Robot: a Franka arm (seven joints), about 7 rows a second.
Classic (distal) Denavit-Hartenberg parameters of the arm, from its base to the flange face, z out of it. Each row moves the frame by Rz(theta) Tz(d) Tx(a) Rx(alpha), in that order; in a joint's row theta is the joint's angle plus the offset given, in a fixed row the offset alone. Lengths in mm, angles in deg.
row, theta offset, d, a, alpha
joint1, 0, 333, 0, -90
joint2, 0, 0, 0, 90
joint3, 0, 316, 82.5, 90
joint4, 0, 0, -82.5, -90
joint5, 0, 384, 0, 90
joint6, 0, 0, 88, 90
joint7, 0, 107, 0, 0
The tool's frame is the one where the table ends.
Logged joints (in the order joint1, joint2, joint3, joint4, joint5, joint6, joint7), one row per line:
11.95, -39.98, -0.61, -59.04, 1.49, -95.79, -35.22
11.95, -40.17, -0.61, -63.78, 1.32, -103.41, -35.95
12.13, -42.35, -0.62, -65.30, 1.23, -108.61, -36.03
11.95, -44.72, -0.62, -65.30, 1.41, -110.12, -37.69
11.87, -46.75, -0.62, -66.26, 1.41, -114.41, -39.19
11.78, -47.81, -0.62, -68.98, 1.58, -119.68, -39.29
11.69, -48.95, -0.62, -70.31, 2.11, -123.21, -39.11
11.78, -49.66, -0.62, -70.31, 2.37, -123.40, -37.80
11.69, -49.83, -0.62, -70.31, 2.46, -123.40, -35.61
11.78, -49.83, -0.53, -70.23, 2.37, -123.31, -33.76
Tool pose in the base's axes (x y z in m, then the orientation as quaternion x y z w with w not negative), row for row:
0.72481, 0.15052, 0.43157, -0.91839, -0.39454, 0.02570, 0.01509
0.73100, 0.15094, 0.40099, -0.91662, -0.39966, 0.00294, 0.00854
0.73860, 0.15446, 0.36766, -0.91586, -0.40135, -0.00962, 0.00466
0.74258, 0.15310, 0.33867, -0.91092, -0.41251, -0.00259, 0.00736
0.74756, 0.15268, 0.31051, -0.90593, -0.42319, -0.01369, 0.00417
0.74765, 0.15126, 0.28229, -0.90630, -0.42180, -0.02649, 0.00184
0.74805, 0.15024, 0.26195, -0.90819, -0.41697, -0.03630, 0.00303
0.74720, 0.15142, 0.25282, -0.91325, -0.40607, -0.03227, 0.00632
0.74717, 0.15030, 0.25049, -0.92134, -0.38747, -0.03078, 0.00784
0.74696, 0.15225, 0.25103, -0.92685, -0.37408, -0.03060, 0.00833
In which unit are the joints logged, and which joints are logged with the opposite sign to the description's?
The joints are logged in degrees. Opposite sign: joint2, joint6.
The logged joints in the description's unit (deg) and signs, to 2 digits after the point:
11.95, 39.98, -0.61, -59.04, 1.49, 95.79, -35.22
11.95, 40.17, -0.61, -63.78, 1.32, 103.41, -35.95
12.13, 42.35, -0.62, -65.30, 1.23, 108.61, -36.03
11.95, 44.72, -0.62, -65.30, 1.41, 110.12, -37.69
11.87, 46.75, -0.62, -66.26, 1.41, 114.41, -39.19
11.78, 47.81, -0.62, -68.98, 1.58, 119.68, -39.29
11.69, 48.95, -0.62, -70.31, 2.11, 123.21, -39.11
11.78, 49.66, -0.62, -70.31, 2.37, 123.40, -37.80
11.69, 49.83, -0.62, -70.31, 2.46, 123.40, -35.61
11.78, 49.83, -0.53, -70.23, 2.37, 123.31, -33.76

